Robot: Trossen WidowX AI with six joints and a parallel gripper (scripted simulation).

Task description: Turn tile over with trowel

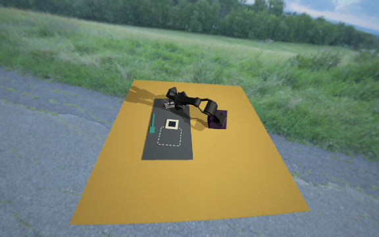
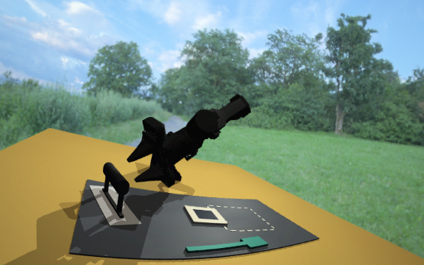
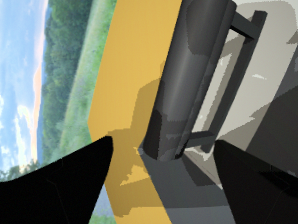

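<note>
Right now my gripper tip is 220 mm to the right of the tile, 100 mm above it and 10 mm past it. Round my gripper tip: dark mat: 210 mm to the left, 120 mm below, 10 mm ahead; green trowel: 240 mm to the left, 150 mm ahead, 100 mm below.
</note>
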